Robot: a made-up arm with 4 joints.
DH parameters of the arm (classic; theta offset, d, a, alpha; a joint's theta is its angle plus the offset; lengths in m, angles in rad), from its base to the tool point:
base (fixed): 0 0.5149 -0.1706 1.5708
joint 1: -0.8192 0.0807 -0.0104 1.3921
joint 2: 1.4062 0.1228 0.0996 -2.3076
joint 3: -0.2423 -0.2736 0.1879 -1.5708
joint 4: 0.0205 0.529 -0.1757 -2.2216
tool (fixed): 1.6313 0.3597 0 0
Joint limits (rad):
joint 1: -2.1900..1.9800
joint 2: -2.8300..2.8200
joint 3: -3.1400..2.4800
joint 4: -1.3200..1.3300
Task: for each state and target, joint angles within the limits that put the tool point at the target. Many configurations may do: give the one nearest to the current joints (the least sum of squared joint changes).
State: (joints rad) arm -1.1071 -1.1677 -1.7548 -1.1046
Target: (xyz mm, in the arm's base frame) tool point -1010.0 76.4 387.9
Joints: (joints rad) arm -1.0130 -1.4997 -1.4612 -0.7342
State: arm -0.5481 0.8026 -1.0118 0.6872
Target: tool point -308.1 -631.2 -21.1
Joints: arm -0.1970 0.2982 -1.0483 -0.1686
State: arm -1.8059 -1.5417 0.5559 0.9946
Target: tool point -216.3 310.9 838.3
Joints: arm -1.6264 -1.4566 0.6358 0.6717
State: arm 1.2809 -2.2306 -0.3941 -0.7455
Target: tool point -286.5 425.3 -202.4
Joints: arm 0.8357 -2.6986 -0.7818 -1.2216
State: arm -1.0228 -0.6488 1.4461 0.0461
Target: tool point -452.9 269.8 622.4
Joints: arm -1.1347 -0.8076 0.9453 0.8431
